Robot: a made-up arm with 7 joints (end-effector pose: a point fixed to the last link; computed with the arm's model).
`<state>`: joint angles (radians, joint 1 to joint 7).
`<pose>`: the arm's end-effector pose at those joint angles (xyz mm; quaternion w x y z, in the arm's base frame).
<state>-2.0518 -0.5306 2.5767 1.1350 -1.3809 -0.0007 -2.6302</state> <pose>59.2 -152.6 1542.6 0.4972 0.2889 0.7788 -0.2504</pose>
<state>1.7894 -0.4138 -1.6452 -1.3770 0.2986 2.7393 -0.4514</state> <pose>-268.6 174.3 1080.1 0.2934 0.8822 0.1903 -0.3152</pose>
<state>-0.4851 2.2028 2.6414 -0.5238 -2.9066 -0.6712 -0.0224</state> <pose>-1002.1 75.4 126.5 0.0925 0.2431 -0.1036 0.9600</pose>
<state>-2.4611 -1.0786 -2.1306 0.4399 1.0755 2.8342 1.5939</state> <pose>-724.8 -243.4 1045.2 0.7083 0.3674 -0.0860 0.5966</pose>
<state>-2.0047 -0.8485 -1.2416 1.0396 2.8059 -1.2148 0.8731</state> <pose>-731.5 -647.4 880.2 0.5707 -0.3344 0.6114 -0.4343</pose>
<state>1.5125 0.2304 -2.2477 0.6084 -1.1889 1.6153 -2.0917</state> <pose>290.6 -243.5 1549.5 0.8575 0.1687 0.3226 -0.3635</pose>
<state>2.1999 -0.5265 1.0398 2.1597 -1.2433 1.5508 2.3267</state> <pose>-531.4 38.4 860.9 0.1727 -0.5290 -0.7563 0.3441</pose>
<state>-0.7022 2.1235 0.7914 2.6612 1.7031 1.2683 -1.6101</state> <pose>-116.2 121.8 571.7 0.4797 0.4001 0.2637 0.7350</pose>
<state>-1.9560 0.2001 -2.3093 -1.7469 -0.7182 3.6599 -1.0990</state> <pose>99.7 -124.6 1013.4 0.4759 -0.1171 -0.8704 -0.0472</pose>
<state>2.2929 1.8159 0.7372 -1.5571 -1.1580 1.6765 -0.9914</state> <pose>419.7 -55.3 24.2 0.3029 -0.5425 0.7687 0.1515</pose>
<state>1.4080 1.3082 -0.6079 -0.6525 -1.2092 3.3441 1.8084</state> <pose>-209.8 -780.5 526.1 0.2603 -0.5637 0.1958 0.7590</pose>
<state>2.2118 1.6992 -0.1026 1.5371 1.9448 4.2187 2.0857</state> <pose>322.8 -528.6 865.7 0.0871 -0.5124 -0.8235 -0.2275</pose>
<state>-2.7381 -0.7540 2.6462 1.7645 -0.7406 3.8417 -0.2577</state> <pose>-105.1 -173.9 1151.5 0.1438 -0.5512 0.1510 0.8079</pose>
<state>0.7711 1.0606 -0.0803 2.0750 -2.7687 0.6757 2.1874</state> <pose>-67.3 8.6 1136.8 0.0002 -0.1755 0.0821 -0.9811</pose>
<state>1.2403 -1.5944 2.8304 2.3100 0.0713 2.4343 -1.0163</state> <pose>94.3 419.6 849.7 0.9725 -0.1463 -0.1295 0.1265</pose>
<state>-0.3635 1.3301 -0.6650 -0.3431 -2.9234 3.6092 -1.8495</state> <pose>-753.7 432.0 702.1 0.3848 0.0383 0.2911 -0.8751</pose>
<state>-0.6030 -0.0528 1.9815 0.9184 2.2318 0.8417 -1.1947</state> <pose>-0.8 407.9 1363.8 0.9264 -0.1628 -0.2624 -0.2157</pose>
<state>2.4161 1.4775 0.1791 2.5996 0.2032 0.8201 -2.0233</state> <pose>153.4 -39.3 901.6 0.1470 0.5200 -0.6186 -0.5704</pose>
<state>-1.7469 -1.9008 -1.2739 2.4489 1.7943 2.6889 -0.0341</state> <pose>-297.3 -174.0 348.6 0.8123 -0.0065 -0.2135 -0.5427</pose>
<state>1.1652 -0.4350 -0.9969 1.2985 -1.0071 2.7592 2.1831</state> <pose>522.7 379.3 1166.5 0.6655 -0.5914 -0.2300 -0.3931</pose>
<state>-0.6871 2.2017 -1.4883 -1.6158 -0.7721 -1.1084 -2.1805</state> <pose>-72.9 504.1 107.8 0.3994 -0.0263 -0.8374 0.3722</pose>
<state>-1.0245 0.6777 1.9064 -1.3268 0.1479 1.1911 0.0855</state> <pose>-577.1 -87.6 1113.5 0.5766 0.4181 -0.1775 -0.6791</pose>
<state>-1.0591 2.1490 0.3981 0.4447 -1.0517 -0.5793 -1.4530</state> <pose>-556.5 859.9 71.8 0.8632 0.2293 -0.3031 0.3324</pose>
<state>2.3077 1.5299 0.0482 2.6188 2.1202 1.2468 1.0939</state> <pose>102.1 -42.2 696.0 0.2716 -0.4572 0.0675 0.8442</pose>
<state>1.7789 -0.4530 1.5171 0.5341 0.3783 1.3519 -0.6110</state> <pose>-201.8 491.1 1431.0 0.9155 -0.0988 -0.3861 0.0558</pose>
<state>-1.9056 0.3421 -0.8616 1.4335 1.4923 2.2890 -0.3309</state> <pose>-419.1 101.7 1143.5 0.6199 -0.5555 -0.3487 0.4307</pose>
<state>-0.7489 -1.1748 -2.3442 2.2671 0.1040 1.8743 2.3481</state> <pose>-71.8 -453.8 985.0 0.5696 -0.3649 -0.3651 0.6396</pose>
